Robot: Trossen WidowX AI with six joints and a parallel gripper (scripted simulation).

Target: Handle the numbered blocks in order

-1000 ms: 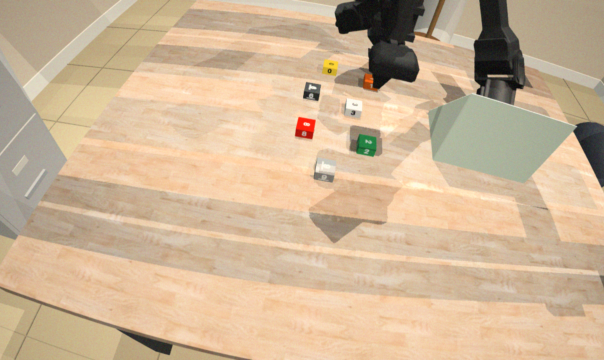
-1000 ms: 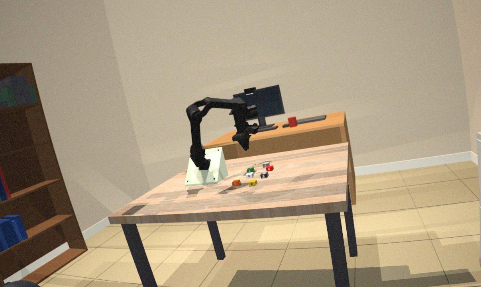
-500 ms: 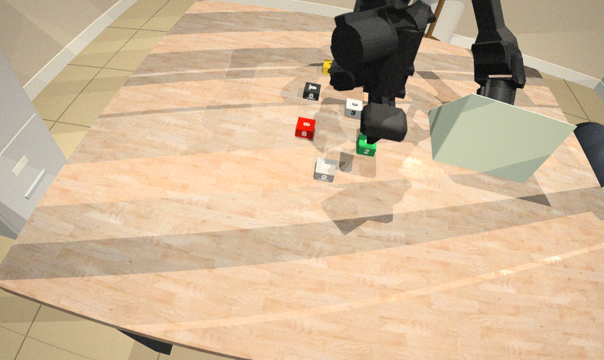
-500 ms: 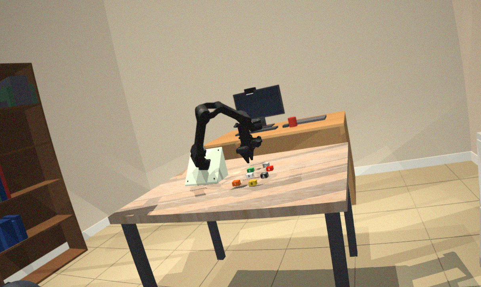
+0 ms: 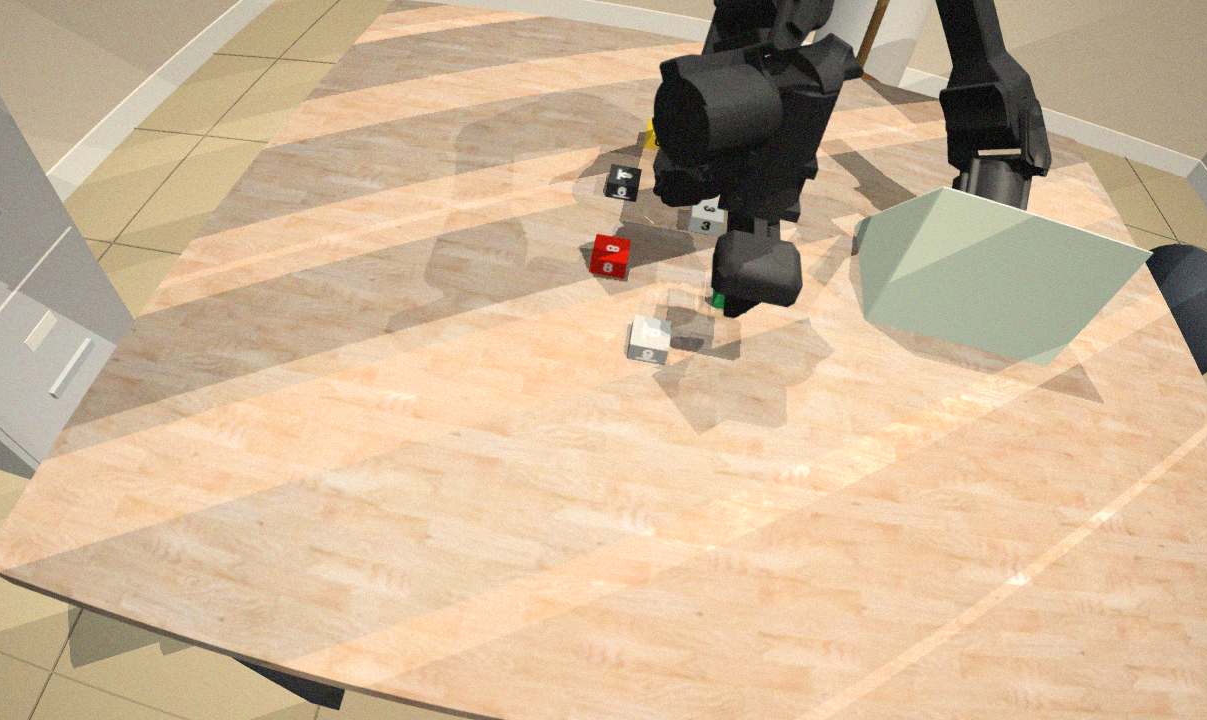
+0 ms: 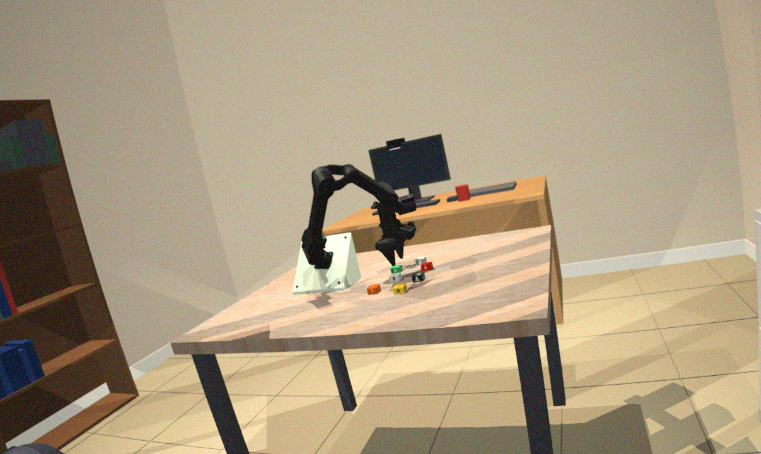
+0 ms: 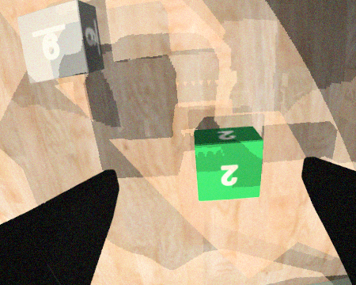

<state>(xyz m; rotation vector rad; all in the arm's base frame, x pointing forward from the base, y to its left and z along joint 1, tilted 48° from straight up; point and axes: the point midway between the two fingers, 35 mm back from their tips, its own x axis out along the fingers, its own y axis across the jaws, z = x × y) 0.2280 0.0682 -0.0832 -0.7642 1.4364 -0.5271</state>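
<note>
Now: gripper tip 2 cm above the green block, 1 cm to the left of it and 1 cm past it. From my gripper tip the other things lie so: grey block (7 cm to the left, 5 cm ahead, 2 cm below); white block (10 cm to the right, 3 cm ahead, 2 cm below); red block (11 cm ahead, 2 cm below, 1 cm to the right).
</note>
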